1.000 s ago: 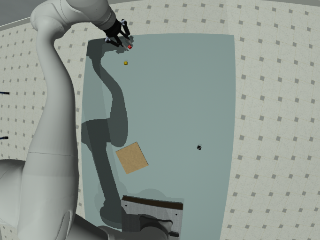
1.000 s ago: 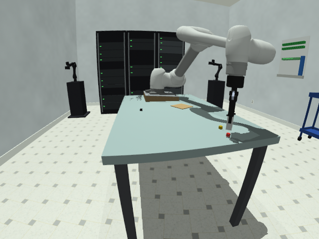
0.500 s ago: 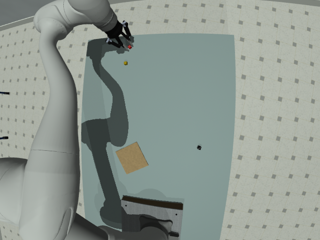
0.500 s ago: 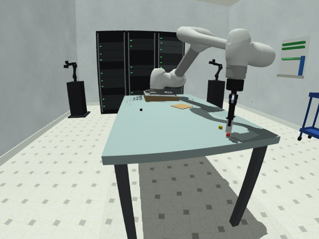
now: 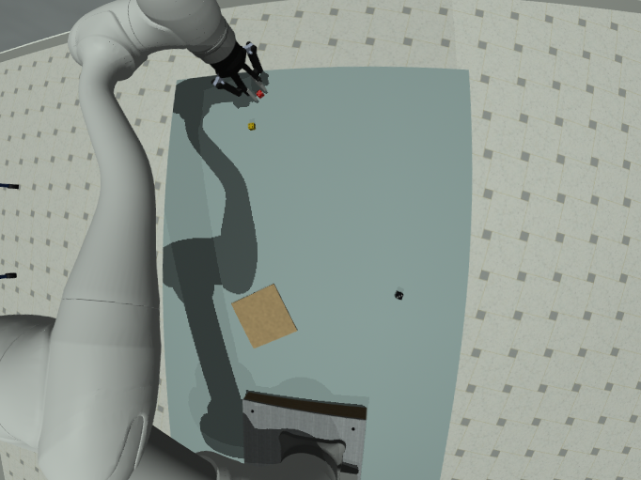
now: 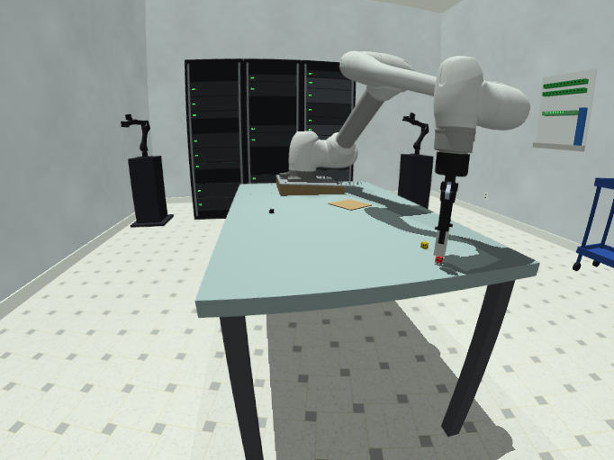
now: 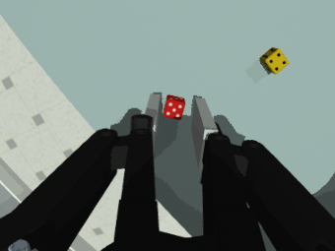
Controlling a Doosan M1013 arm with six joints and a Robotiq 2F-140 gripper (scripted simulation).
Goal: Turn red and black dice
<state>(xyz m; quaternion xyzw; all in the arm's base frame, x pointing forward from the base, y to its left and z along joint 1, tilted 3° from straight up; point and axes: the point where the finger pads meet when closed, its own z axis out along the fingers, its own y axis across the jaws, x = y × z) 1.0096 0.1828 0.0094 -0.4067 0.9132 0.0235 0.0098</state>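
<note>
Now: hand 5 cm above the red die. The rest, counted from my hand: black die (52 cm behind, 38 cm to the right, 5 cm below); tan mat (61 cm behind, 3 cm to the right, 5 cm below); yellow die (9 cm behind, 2 cm to the left, 5 cm below).
</note>
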